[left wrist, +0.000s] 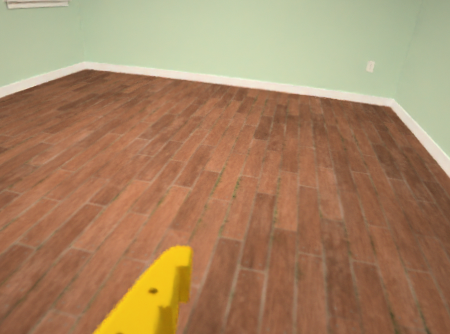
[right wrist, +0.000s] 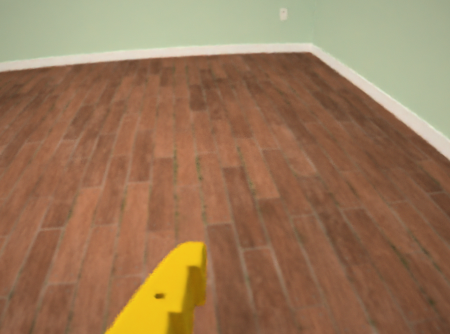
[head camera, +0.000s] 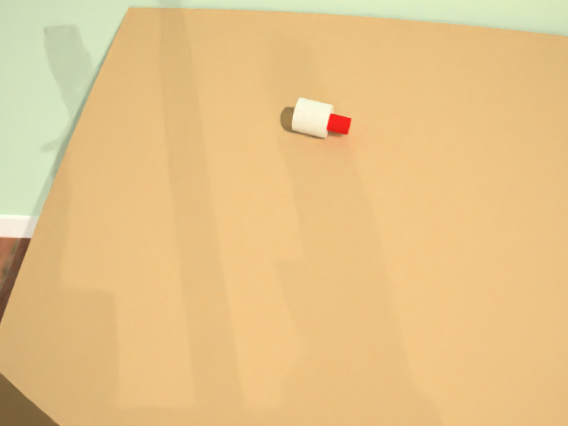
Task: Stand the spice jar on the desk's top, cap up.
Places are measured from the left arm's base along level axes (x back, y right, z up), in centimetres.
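Where they show: left hand at its tool point: [left wrist: 191, 267]; right hand at its tool point: [right wrist: 205, 265].
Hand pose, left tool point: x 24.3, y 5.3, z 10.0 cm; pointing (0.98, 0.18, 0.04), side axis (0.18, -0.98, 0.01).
Things, the pixels of their top centre, and the offset from my left tool point. "spot": a spot on its surface instead. Level surfaces: height alone.
- spice jar at its top centre: [head camera: 324, 107] dz -11.3, dx -77.7, dy +18.3 cm
- white cylinder with a red cap, surface spot: [head camera: 339, 124] spot: dz -12.7, dx -76.2, dy +20.2 cm
- desk's top at its surface level: dz -15.5 cm
- Brown plank floor at its surface level: dz -87.6 cm
The spice jar [head camera: 313, 118], a white cylinder with a red cap [head camera: 339, 124], lies on its side on the desk's top [head camera: 450, 210] in the head view, towards the back. Its cap points right. My left gripper [left wrist: 181, 257] shows one yellow notched jaw at the bottom of the left wrist view; it is open and empty, over the floor. My right gripper [right wrist: 195, 255] shows one yellow notched jaw in the right wrist view; it is open and empty, over the floor. Neither gripper shows in the head view, and the jar does not show in either wrist view.
The desk's left edge slants down the head view, and a cut-off corner shows at bottom left. A green wall [head camera: 30, 125] [left wrist: 225, 40] [right wrist: 150, 25] stands beyond. Brown plank floor [left wrist: 300, 175] [right wrist: 250, 150] fills much of both wrist views. Shadows cross the desk.
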